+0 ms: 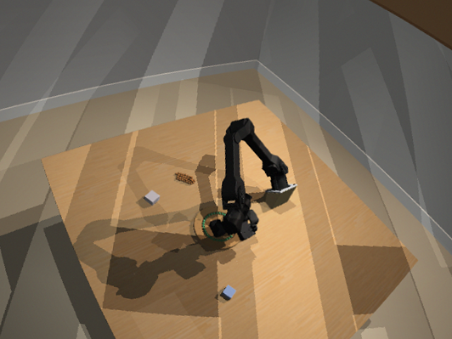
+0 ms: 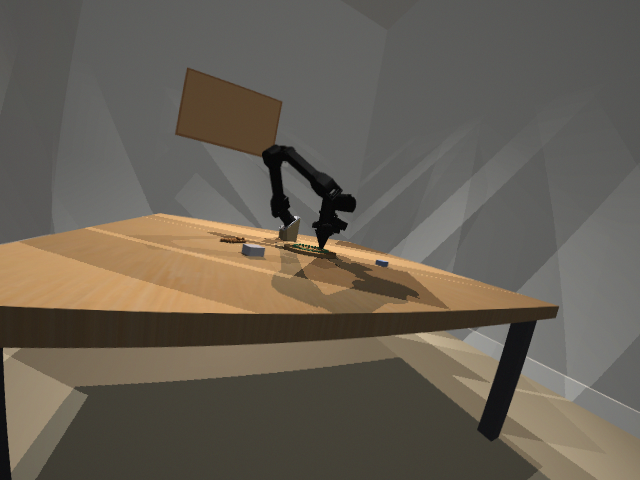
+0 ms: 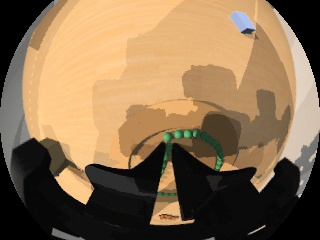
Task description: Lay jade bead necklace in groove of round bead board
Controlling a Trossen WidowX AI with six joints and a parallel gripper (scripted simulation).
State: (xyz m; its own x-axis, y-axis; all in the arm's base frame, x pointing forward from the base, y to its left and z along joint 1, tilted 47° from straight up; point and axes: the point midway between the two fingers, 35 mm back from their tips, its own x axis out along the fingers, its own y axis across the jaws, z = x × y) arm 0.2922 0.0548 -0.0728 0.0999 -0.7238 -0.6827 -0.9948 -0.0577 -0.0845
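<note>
My gripper tip is 5 cm to the left of the round wooden bead board, 2 cm short of it and 1 cm above it. The rest, counted from my gripper tip: blue block: 21 cm to the left, 11 cm ahead, 1 cm below; then pale grey block: 26 cm to the right, 22 cm ahead.
</note>
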